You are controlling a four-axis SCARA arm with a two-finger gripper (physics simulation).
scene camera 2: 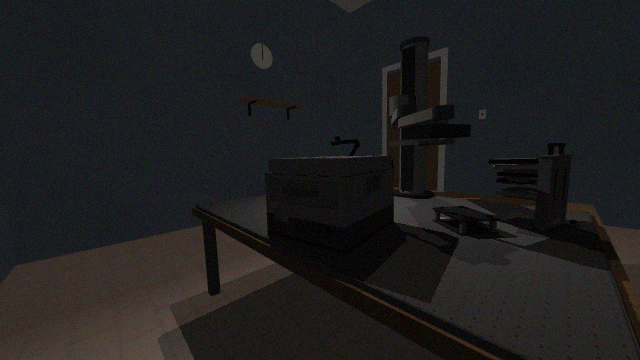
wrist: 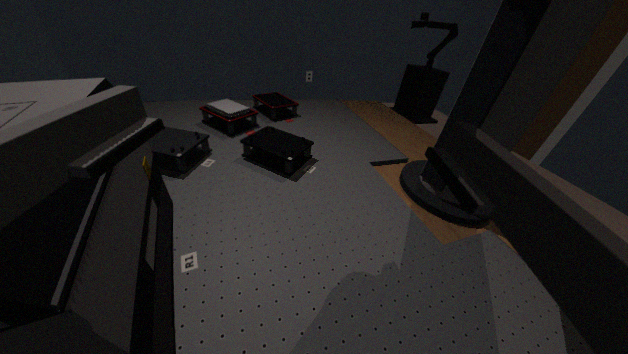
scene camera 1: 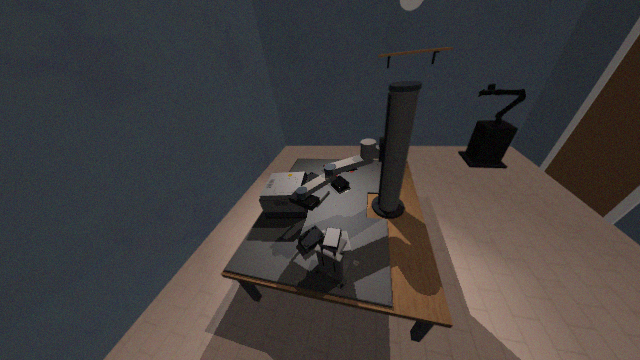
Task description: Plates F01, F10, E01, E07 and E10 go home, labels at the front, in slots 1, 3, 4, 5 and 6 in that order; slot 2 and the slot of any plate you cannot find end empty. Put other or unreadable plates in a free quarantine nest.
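There's a perforated tabletop (wrist: 334, 254) in view. My gripper (scene camera 2: 405, 143) carries nothing, and the wrist view shows the gripper (wrist: 298, 121) too.
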